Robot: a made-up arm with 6 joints.
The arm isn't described. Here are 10 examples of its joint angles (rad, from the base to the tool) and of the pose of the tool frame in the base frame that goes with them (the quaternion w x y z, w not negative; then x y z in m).
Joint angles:
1: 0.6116 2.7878 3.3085 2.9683 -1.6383 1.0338
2: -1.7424 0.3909 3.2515 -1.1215 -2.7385 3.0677
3: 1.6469 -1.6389 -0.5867 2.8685 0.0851 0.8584
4: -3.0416 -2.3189 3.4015 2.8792 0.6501 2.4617
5: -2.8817 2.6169 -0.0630 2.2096 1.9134 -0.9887
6: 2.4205 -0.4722 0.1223 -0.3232 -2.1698 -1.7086
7: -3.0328 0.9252 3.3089 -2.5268 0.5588 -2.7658
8: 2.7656 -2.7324 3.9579 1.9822 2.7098 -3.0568
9: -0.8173 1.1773 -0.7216 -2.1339 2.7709 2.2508
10: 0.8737 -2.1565 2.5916 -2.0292 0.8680 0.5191
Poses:
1: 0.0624 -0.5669 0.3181 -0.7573 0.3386 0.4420 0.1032
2: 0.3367 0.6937 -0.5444 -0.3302 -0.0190 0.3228 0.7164
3: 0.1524 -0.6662 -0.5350 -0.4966 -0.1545 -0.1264 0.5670
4: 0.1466 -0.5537 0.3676 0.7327 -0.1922 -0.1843 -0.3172
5: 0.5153 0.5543 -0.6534 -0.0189 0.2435 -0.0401 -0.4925
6: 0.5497 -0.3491 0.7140 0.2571 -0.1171 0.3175 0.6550
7: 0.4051 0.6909 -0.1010 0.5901 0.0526 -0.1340 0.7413
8: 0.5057 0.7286 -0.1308 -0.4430 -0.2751 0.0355 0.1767
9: 0.5101 0.4101 -0.7037 0.2765 0.0669 0.0613 -0.1712
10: 0.8133 -0.0043 0.4067 -0.4161 -0.3168 -0.2612 -0.5517
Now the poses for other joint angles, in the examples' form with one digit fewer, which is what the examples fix.
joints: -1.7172 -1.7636 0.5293 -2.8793 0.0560 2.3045
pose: 0.463 -0.569 -0.663 -0.150 0.252 0.584 0.474
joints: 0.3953 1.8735 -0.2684 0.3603 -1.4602 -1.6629
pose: 0.105 -0.410 0.621 -0.660 0.143 -0.113 -0.417
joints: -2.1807 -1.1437 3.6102 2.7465 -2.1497 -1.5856
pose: 0.015 0.391 -0.577 0.717 0.248 0.081 -0.231
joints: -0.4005 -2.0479 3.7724 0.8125 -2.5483 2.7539
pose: 0.014 -0.007 -0.521 -0.854 0.153 -0.192 -0.129
